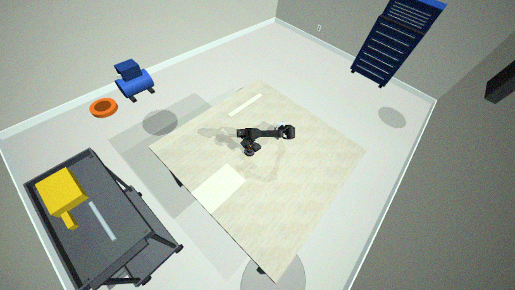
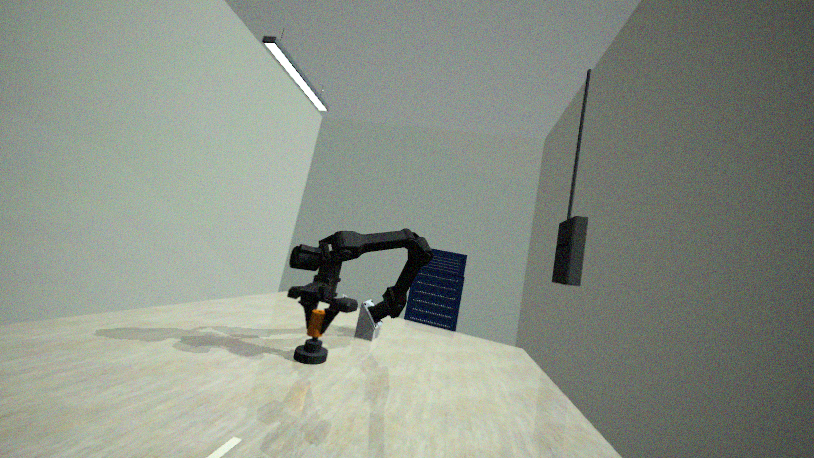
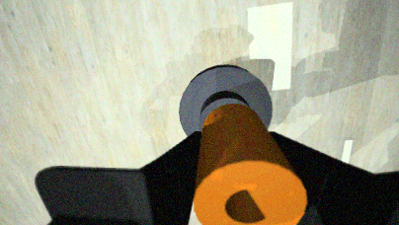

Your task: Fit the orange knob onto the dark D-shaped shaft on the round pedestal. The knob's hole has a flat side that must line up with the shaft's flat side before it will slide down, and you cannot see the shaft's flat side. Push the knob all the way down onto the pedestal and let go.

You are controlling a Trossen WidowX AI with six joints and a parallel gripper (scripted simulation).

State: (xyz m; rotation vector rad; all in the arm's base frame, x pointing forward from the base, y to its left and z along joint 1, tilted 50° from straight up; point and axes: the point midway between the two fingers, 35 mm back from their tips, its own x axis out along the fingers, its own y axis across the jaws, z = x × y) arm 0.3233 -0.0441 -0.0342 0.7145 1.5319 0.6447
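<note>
The pedestal is 40 mm below my gripper tip. From my gripper tip the other things lie so: orange knob 20 mm above.
</note>
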